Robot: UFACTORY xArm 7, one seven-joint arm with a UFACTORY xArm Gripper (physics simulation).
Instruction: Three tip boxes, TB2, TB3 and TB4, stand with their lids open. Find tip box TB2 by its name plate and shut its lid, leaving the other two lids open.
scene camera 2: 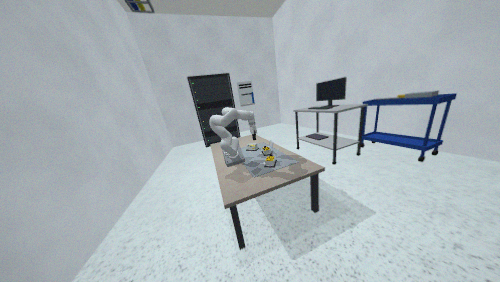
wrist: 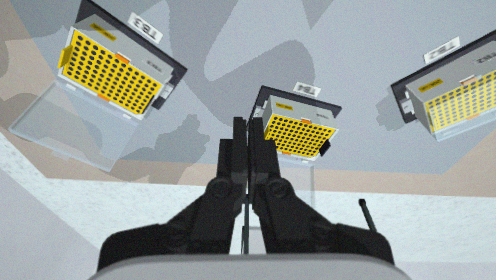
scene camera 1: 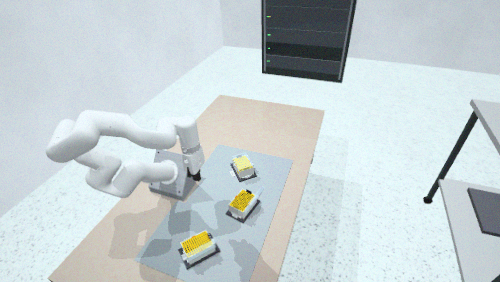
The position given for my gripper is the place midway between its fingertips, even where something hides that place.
In view: my gripper (wrist: 246,135), a clear lid (wrist: 300,174), a clear lid (wrist: 72,124) and a grey mat (scene camera 1: 240,244).
The grey mat shows as well in the wrist view (wrist: 354,59).
